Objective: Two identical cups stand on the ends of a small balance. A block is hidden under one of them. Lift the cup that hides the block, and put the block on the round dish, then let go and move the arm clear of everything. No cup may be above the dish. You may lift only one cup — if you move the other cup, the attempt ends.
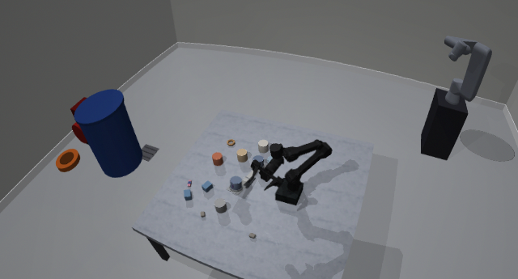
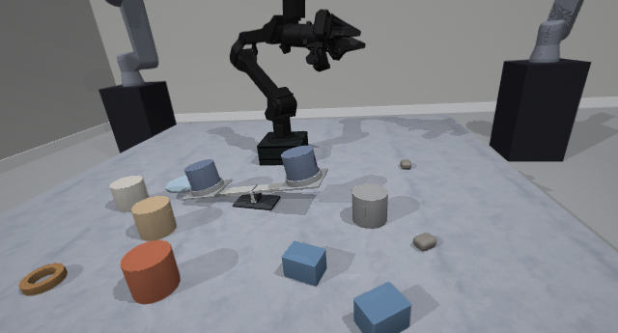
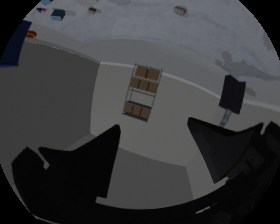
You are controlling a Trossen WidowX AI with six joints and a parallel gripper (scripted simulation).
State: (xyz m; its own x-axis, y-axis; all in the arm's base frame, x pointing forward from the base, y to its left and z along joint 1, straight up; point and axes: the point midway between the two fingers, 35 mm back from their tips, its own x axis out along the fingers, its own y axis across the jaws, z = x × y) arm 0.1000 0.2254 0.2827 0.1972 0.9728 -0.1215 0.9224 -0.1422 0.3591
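Right now my gripper tip is 39 cm to the left of the small pale green block, 30 cm above it and 19 cm short of it. Round my gripper tip: grey cylinder (31 cm below, 28 cm ahead, 1 cm to the left); then tan cylinder (41 cm to the right, 33 cm ahead, 31 cm below); then balance (31 cm below, 25 cm to the right, 21 cm ahead).
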